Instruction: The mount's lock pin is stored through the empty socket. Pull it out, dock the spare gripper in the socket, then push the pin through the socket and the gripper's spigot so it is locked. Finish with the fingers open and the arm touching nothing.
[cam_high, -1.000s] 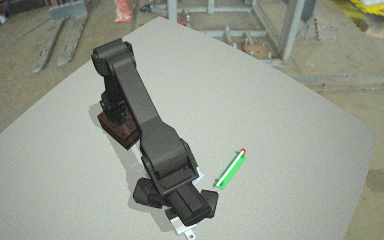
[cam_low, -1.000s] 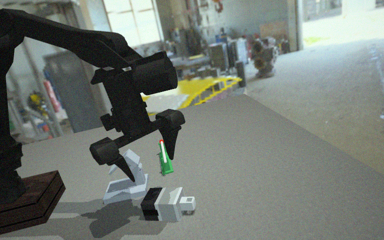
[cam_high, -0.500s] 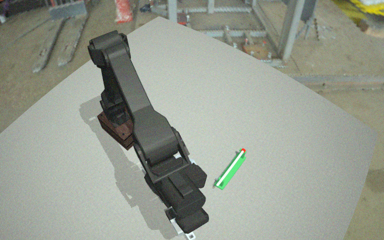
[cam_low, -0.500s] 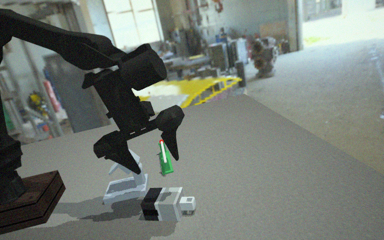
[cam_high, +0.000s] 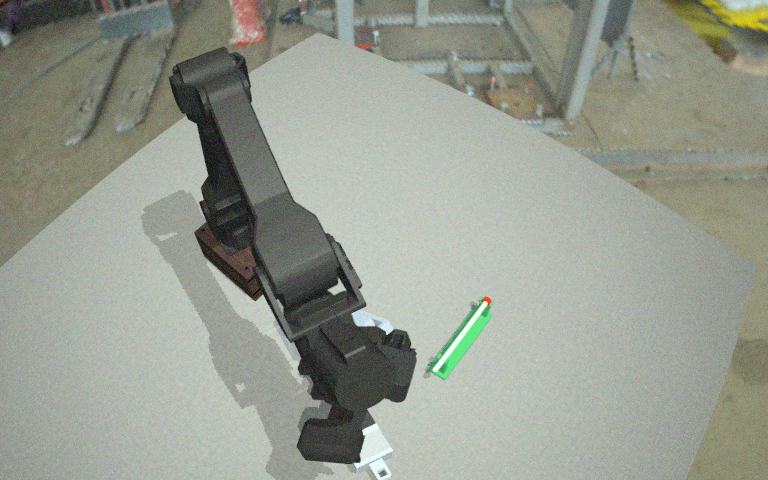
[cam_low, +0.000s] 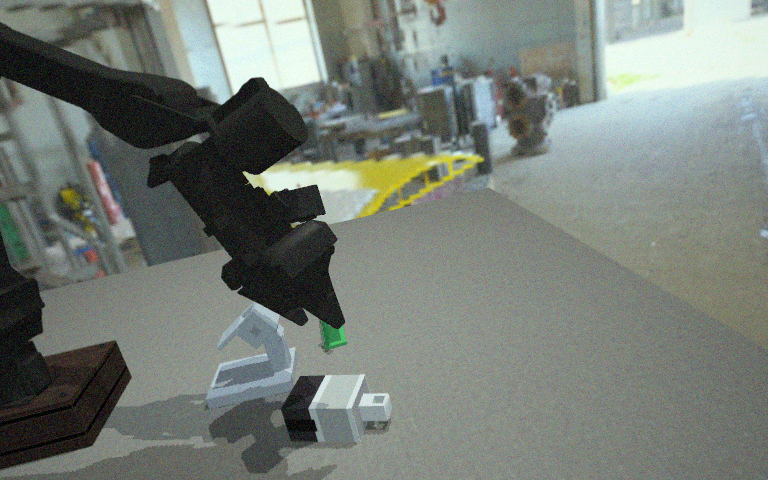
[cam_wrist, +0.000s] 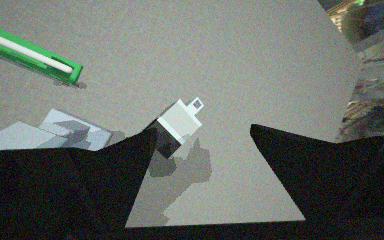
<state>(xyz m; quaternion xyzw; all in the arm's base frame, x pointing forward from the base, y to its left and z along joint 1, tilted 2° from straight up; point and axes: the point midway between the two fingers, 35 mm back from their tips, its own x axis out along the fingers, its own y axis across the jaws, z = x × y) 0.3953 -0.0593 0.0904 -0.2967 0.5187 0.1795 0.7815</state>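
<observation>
My gripper tip is 110 mm above the spare gripper. From my gripper tip the other things lie so: socket 120 mm behind, 110 mm to the left, 80 mm below; then green strip 230 mm to the left, 100 mm below, 50 mm behind.
</observation>
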